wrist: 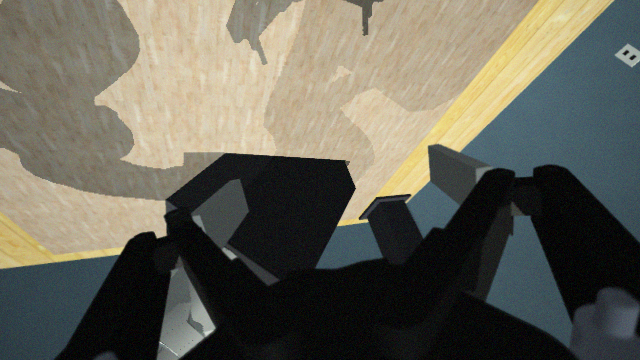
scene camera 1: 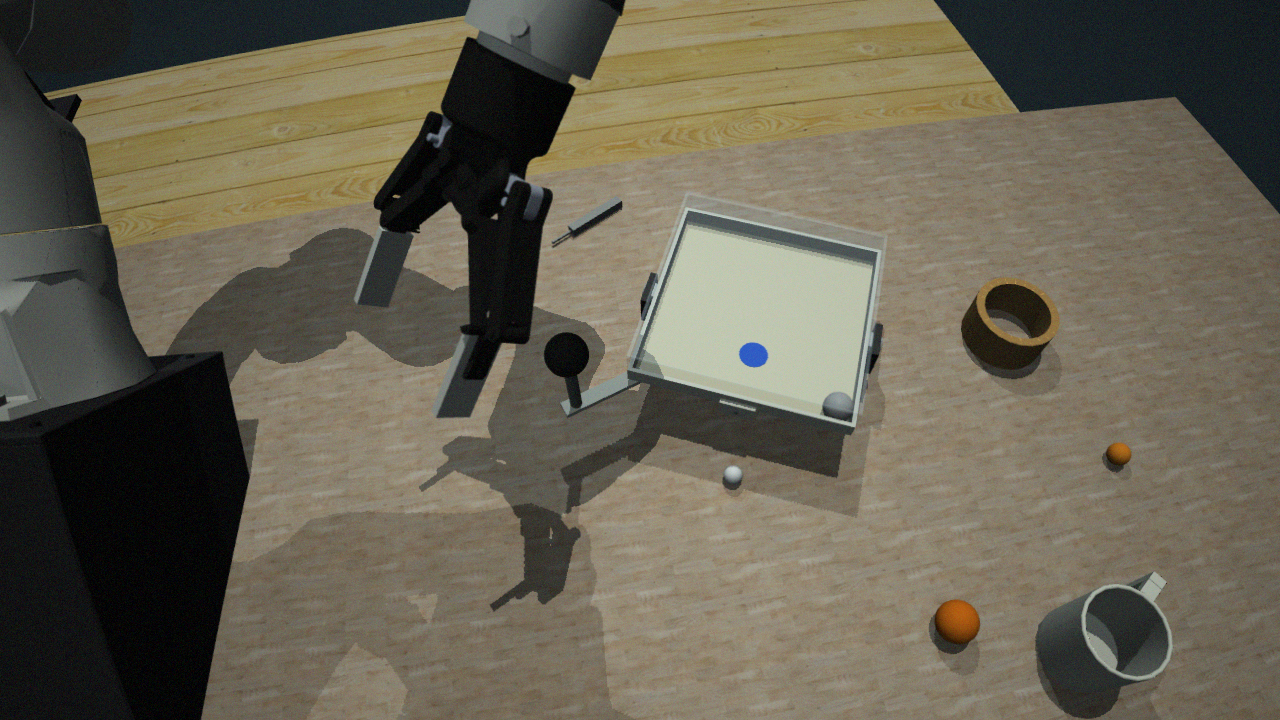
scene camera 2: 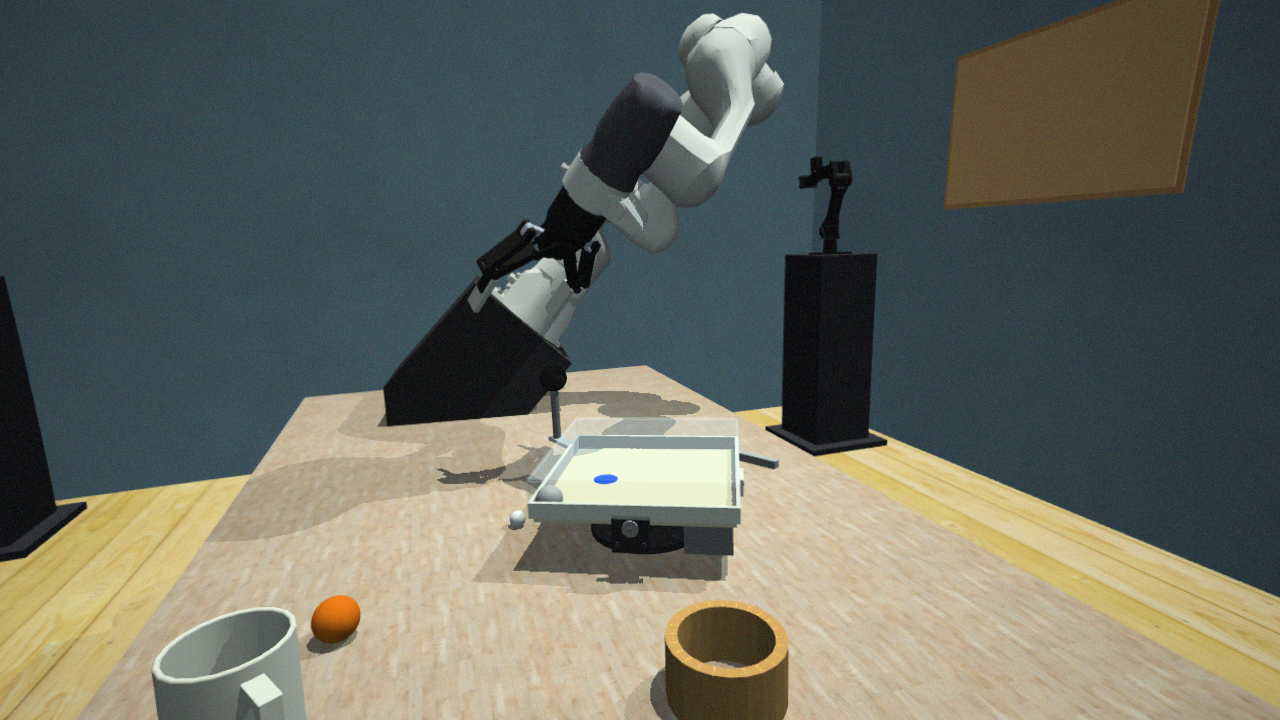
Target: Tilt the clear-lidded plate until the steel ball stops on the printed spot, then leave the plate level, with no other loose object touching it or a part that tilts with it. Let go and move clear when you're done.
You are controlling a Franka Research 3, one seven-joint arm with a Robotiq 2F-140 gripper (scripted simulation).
Observation:
In view: my gripper (scene camera 1: 407, 354), a thin rod (scene camera 1: 614, 204) and a clear-lidded plate (scene camera 1: 759, 309).
My gripper is seen too in the wrist view (wrist: 334, 179) and in scene camera 2 (scene camera 2: 513, 309). The clear-lidded plate shows as well in scene camera 2 (scene camera 2: 680, 471). The wrist view misses the thin rod: it is out of frame.

